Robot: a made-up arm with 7 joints.
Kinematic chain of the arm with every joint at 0, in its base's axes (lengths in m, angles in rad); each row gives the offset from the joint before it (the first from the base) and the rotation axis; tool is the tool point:
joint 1: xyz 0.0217 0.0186 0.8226 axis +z
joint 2: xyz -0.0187 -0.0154 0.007 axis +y
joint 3: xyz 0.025 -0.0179 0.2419 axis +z
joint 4: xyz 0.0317 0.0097 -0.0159 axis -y
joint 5: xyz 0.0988 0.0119 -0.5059 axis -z
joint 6: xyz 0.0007 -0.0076 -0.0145 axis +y
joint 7: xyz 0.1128 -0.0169 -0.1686 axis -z
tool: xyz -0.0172 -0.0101 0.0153
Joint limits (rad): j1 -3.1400..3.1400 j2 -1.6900..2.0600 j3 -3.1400..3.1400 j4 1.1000..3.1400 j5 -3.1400..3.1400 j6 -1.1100..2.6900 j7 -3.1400..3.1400
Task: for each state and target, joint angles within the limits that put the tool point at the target. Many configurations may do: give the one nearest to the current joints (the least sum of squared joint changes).
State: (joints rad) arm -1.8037 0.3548 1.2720 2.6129 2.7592 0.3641 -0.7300
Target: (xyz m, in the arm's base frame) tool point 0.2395 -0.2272 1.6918
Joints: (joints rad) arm -1.7272 0.2050 1.2948 2.6857 2.7852 0.5242 -0.7572
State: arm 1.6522 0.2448 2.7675 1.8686 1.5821 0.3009 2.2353
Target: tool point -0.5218 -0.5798 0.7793
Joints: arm 1.2136 -0.6312 2.6963 1.6726 1.5720 0.4195 2.2674
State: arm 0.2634 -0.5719 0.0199 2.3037 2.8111 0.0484 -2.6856
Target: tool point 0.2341 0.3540 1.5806
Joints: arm 0.4539 -0.3681 0.3728 2.1249 2.8812 0.1147 -2.6727
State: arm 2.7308 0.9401 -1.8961 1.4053 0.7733 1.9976 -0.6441
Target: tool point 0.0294 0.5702 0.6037
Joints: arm 2.8881 1.0312 -1.3626 1.2641 0.8899 2.0041 -0.6503
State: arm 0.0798 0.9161 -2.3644 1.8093 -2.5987 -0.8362 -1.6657
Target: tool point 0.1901 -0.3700 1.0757
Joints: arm 0.6123 1.2873 -2.4404 1.2561 -2.8748 -1.1100 -1.7565
